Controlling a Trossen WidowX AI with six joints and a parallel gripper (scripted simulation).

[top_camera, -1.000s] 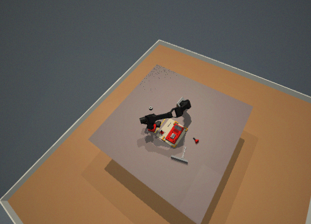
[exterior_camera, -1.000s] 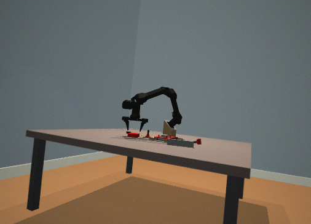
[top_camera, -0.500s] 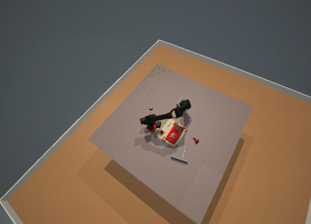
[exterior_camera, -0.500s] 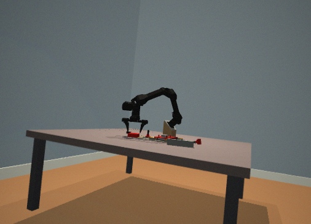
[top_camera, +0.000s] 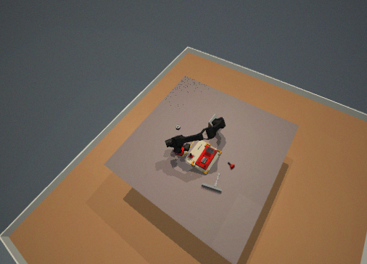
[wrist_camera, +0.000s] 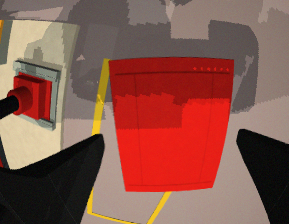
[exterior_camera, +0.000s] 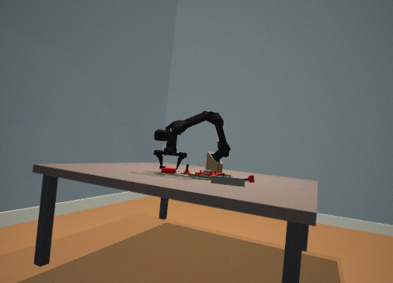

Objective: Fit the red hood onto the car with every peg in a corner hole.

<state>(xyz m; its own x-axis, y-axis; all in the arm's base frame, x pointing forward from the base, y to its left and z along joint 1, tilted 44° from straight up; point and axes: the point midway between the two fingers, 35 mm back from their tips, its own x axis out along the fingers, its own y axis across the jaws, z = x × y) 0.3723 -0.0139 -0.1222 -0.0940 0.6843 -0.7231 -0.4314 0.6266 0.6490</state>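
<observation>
My gripper tip is 10 mm above the red hood. Also, from my gripper tip: pale jig plate: 200 mm to the left, 90 mm behind, 10 mm below.
</observation>
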